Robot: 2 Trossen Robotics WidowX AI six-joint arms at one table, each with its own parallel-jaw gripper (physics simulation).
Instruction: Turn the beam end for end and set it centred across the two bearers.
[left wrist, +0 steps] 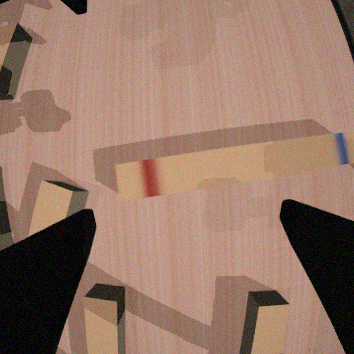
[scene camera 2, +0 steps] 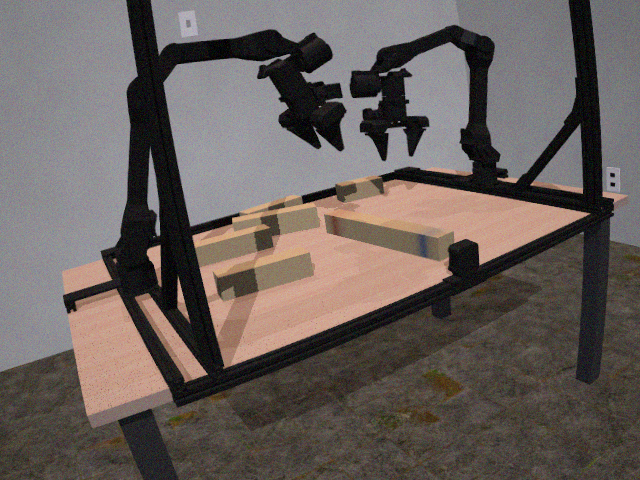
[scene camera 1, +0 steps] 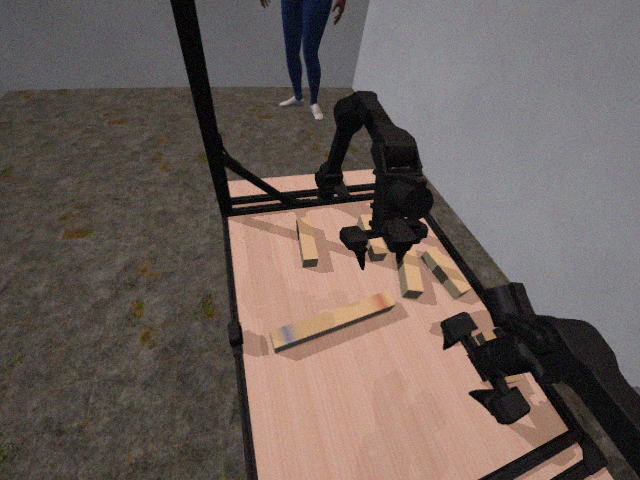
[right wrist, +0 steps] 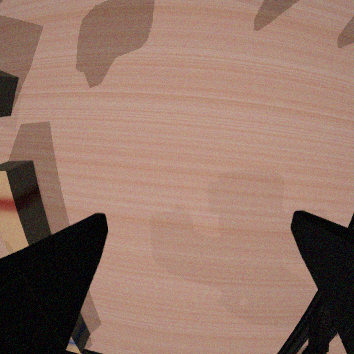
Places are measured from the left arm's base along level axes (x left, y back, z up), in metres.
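Pixels of known places: left gripper, fingertip midpoint: [left wrist: 188, 214] [scene camera 2: 330, 149] [scene camera 1: 380, 265]; right gripper, fingertip midpoint: [scene camera 2: 397, 158] [scene camera 1: 457, 370] [right wrist: 201, 222]; left arm's base, link origin: [scene camera 2: 139, 289] [scene camera 1: 324, 194]; right arm's base, link origin: [scene camera 2: 485, 182].
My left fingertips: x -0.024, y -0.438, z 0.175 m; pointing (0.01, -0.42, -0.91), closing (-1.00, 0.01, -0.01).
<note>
For each thing: its top centre in the pictures, then the offset to it from my left fingertips.
- beam, top centre: [left wrist: 257, 160] [right wrist: 35, 288] [scene camera 2: 382, 221] [scene camera 1: 336, 316] dx -0.094, dy -0.040, dz -0.150 m
- slanted block, top centre: [left wrist: 38, 258] [scene camera 2: 273, 212] [scene camera 1: 410, 261] dx +0.188, dy +0.069, dz -0.144 m
- shorter block, top centre: [scene camera 2: 358, 180] [scene camera 1: 501, 354] dx +0.292, dy -0.243, dz -0.147 m
The beam [scene camera 1: 333, 322] [scene camera 2: 382, 232] [left wrist: 215, 170] [right wrist: 30, 215] lies flat on the table, its red-banded end at the right and blue-banded end at the left in scene camera 1. Plain blocks lie apart from it; I cannot tell which two are the bearers. Two near-parallel ones are a block [scene camera 1: 308, 248] [scene camera 2: 284, 271] [left wrist: 272, 325] and another [scene camera 1: 379, 249] [scene camera 2: 235, 245] [left wrist: 102, 325]. My left gripper [scene camera 1: 381, 264] [scene camera 2: 329, 148] [left wrist: 188, 214] is open and empty above the table, near the blocks. My right gripper [scene camera 1: 458, 370] [scene camera 2: 397, 157] [right wrist: 201, 222] is open and empty, off to the beam's side.
A slanted block [scene camera 1: 412, 281] [scene camera 2: 299, 219] [left wrist: 50, 205] lies near the beam's red end. Another block [scene camera 1: 448, 273] lies beside it, and a shorter block [scene camera 2: 361, 188] [left wrist: 20, 60] lies near the wall-side rail. A black upright [scene camera 1: 199, 103] rises at the table frame's corner.
</note>
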